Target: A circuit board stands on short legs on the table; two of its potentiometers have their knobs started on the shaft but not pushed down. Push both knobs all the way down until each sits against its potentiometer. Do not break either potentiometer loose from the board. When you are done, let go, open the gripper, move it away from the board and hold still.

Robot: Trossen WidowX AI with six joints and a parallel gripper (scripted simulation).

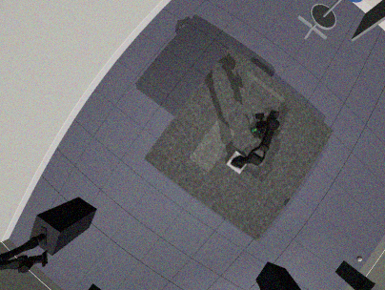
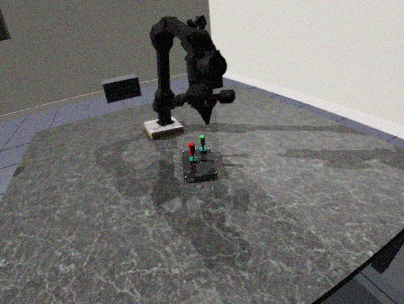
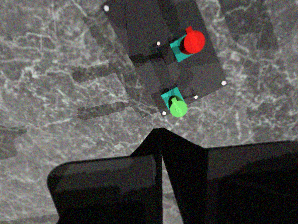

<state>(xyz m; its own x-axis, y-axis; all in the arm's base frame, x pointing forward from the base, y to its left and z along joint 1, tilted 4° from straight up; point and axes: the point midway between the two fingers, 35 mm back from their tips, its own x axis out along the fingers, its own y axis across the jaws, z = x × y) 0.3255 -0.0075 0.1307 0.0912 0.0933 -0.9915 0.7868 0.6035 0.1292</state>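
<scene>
Right now my gripper tip is 10 mm past the green knob, 20 mm to the left of it and 60 mm above it. The rest, counted from my gripper tip: red knob: 10 mm ahead, 80 mm to the right, 50 mm below.
</scene>
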